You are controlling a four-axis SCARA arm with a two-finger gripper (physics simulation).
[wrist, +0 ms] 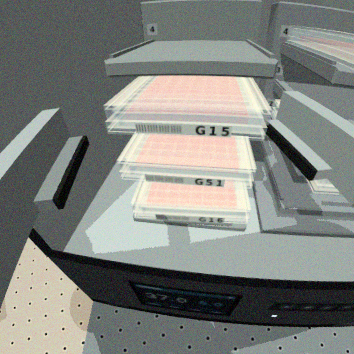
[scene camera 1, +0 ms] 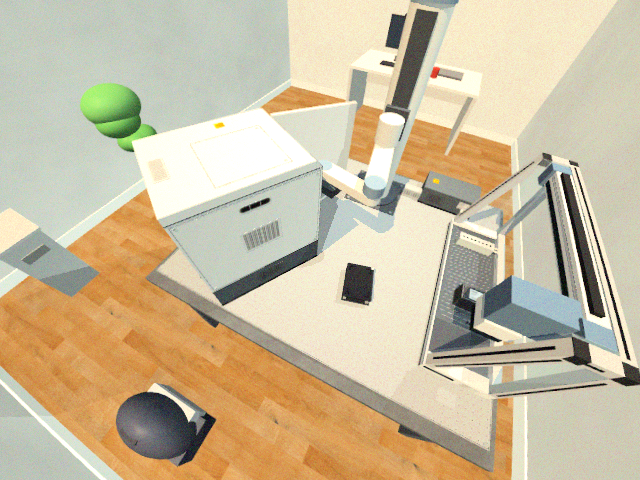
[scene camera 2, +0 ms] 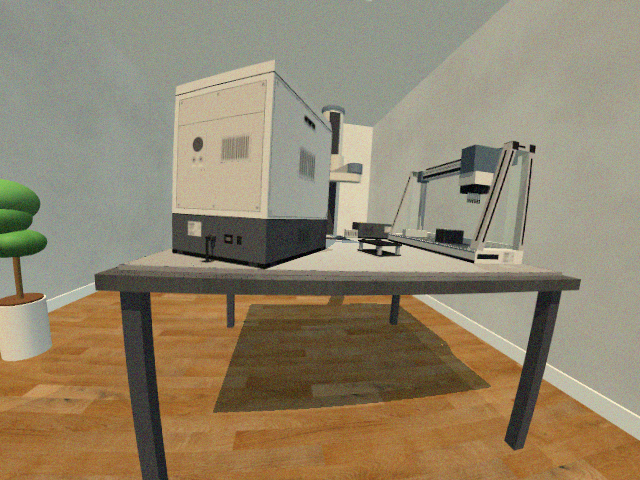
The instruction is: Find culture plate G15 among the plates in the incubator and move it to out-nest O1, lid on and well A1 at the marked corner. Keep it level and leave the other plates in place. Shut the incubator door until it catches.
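Plate G15, clear-lidded with pink wells and a barcode label, lies level as the top plate of the left stack in the wrist view. Plate G51 and plate G16 are below it. My gripper is open with nothing between its fingers; the fingers stand left and right of the stack, nearer the camera than the plates. The incubator has its door standing open in scene camera 1's view. The marked corner and out-nest O1 cannot be made out.
An empty shelf lies above G15. Another shelf column with plates stands at the right. A black stand is on the table beside the incubator. A gantry machine and a grey box are also there.
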